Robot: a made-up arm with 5 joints. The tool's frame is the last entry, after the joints. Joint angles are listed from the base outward.
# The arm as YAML. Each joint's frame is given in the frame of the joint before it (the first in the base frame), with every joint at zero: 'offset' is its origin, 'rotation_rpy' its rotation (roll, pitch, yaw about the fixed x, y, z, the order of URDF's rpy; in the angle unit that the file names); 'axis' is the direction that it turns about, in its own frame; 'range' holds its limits. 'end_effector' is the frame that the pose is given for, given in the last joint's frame.
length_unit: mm
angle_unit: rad
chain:
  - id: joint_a
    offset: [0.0, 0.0, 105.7]
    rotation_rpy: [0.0, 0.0, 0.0]
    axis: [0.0, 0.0, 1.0]
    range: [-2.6, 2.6]
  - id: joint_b
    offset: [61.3, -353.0, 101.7]
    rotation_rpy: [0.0, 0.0, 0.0]
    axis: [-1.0, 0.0, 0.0]
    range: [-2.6, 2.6]
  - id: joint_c
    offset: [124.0, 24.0, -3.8]
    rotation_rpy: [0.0, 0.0, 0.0]
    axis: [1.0, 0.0, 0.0]
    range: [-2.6, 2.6]
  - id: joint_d
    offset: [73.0, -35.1, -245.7]
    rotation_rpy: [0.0, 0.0, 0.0]
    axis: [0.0, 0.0, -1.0]
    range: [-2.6, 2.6]
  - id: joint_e
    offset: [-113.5, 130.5, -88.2]
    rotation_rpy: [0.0, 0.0, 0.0]
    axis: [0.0, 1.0, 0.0]
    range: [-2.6, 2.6]
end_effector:
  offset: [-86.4, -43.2, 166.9]
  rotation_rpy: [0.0, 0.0, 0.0]
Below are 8 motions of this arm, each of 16 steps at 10 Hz.
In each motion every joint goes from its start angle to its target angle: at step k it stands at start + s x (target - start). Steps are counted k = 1, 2, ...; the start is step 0. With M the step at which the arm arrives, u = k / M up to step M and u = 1 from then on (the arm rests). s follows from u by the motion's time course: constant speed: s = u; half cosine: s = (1 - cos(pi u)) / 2; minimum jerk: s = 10 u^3 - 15 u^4 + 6 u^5.
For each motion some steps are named. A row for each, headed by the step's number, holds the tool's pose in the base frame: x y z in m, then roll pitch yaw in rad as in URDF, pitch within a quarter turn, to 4 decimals.
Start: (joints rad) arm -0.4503 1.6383 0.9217 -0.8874 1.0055
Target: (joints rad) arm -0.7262 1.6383 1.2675 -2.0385 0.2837
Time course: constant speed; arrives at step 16
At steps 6, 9, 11, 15, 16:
6: -0.1326 -0.5138 0.0997 -0.4907 1.2737 0.3338
9: -0.1683 -0.5380 0.1171 -0.0412 1.1210 0.8971
11: -0.1876 -0.5586 0.1239 0.0898 0.9839 1.1016
15: -0.2137 -0.6059 0.1231 0.1915 0.6846 1.3522
16: -0.2174 -0.6181 0.1198 0.2004 0.6082 1.4001

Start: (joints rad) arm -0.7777 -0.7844 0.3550 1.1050 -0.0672
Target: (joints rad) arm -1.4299 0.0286 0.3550 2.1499 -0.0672
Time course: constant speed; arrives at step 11
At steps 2, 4, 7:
2: 0.1142 -0.2735 0.2842 0.3629 0.8737 -2.0301
4: 0.1053 -0.3198 0.2366 0.0896 0.7727 -2.4659
7: 0.0471 -0.3962 0.1593 -0.1349 0.5414 -2.9959

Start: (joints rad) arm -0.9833 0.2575 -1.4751 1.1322 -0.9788
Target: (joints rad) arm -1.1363 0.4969 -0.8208 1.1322 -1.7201
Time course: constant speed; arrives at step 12
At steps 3, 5, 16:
3: -0.4825 -0.5410 -0.0575 -2.6804 -0.3091 0.3720
5: -0.4999 -0.5322 -0.0803 -2.6858 -0.2667 0.4005
16: -0.5432 -0.4996 -0.1534 -2.7148 -0.1175 0.4981

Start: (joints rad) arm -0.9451 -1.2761 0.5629 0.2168 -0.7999
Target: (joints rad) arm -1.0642 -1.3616 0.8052 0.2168 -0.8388
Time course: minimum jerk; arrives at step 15
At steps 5, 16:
5: -0.1005 -0.0569 0.4294 1.6592 0.3890 -1.7237
16: -0.1550 -0.0730 0.4851 1.8626 0.5663 -1.7507

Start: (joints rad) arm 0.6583 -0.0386 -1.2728 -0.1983 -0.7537
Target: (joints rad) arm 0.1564 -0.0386 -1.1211 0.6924 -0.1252
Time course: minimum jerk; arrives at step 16
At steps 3, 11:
3: 0.3091 -0.4889 0.1086 -1.2119 -0.1145 1.3630
11: 0.2004 -0.3926 -0.0245 -1.1722 -0.5782 0.2374

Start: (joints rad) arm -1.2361 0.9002 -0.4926 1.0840 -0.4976
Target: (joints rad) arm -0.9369 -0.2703 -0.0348 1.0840 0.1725
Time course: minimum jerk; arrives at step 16
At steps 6, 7, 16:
6: -0.2466 -0.3497 -0.1087 -0.8443 -1.0390 -1.6537
7: -0.1831 -0.3377 -0.0944 -0.5311 -0.8746 -1.9046
16: 0.0379 -0.2898 0.0962 0.1178 0.3791 -1.9886

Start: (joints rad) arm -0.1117 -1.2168 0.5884 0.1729 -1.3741
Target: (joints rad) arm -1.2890 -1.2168 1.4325 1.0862 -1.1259
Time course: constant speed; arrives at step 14
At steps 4, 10, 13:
4: -0.0149 -0.0892 0.5497 1.2824 0.5709 -1.7297
10: -0.1647 -0.2627 0.6550 1.1812 1.0576 -1.9943
13: -0.3000 -0.3027 0.6612 1.3740 1.2873 -1.8905

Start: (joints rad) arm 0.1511 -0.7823 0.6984 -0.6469 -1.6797
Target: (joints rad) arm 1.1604 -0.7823 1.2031 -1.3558 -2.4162
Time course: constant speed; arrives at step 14
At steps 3, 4, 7, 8, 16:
3: -0.0281 0.1292 0.0754 2.3482 0.2077 -1.3924
4: -0.0328 0.1427 0.0859 2.3824 0.2908 -1.3495
7: -0.0557 0.1791 0.1276 2.4661 0.5530 -1.2103
8: -0.0659 0.1888 0.1447 2.4883 0.6438 -1.1616
16: -0.1358 0.2106 0.2717 2.5519 1.2120 -0.8823

